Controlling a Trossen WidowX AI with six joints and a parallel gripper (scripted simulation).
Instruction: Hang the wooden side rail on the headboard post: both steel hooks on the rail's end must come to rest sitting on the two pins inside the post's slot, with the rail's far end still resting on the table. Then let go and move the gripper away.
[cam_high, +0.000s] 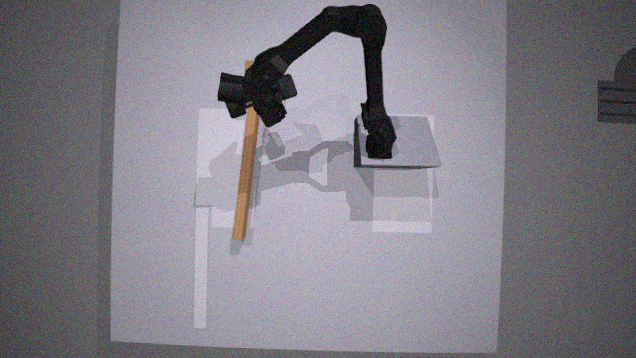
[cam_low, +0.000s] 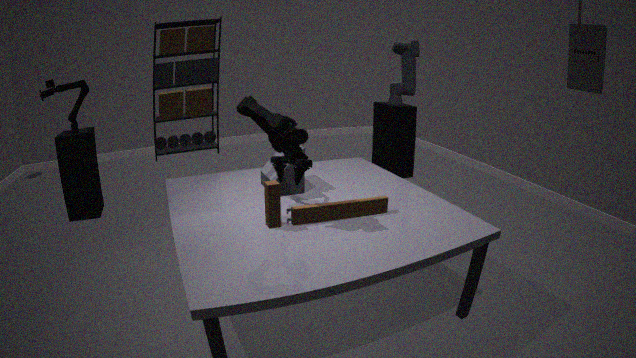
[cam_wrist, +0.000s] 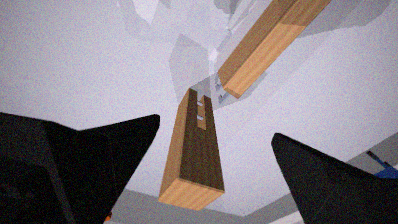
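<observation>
Right now the wooden headboard post is 2 cm ahead of my gripper tip, 7 cm to the right of it and 8 cm below it.
</observation>
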